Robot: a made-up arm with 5 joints.
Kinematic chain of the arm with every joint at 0, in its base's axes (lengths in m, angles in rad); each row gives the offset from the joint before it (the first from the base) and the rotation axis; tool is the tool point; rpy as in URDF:
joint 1: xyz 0.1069 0 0.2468 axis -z
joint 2: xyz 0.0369 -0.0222 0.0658 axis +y
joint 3: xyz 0.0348 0 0.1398 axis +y
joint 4: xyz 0.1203 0 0.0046 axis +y
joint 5: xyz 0.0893 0.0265 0 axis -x
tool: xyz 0 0 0 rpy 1.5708 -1.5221 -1.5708
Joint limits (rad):
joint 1: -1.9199..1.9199
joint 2: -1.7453..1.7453
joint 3: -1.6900..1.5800
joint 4: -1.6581..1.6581
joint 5: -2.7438..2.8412
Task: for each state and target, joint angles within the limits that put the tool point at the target. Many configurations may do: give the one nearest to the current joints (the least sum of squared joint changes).
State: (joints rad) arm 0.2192 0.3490 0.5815 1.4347 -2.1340
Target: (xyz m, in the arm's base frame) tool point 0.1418 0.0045 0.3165
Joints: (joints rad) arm -0.0057 0.3397 1.2041 1.6406 -2.1340
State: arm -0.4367 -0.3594 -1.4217 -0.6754 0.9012
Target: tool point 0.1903 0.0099 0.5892
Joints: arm -0.0669 0.4029 -1.6302 -1.3625 0.9012
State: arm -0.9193 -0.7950 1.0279 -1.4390 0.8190
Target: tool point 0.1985 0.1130 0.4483
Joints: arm -0.8600 -0.6582 1.2203 -1.3617 0.8190
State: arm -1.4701 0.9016 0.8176 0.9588 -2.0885
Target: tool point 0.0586 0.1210 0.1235
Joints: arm -1.9176 1.2946 0.3124 0.5706 -2.0885
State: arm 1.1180 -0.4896 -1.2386 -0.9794 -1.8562
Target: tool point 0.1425 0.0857 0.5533
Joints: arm 1.9182 -0.2916 -1.5388 -1.5175 -1.8562
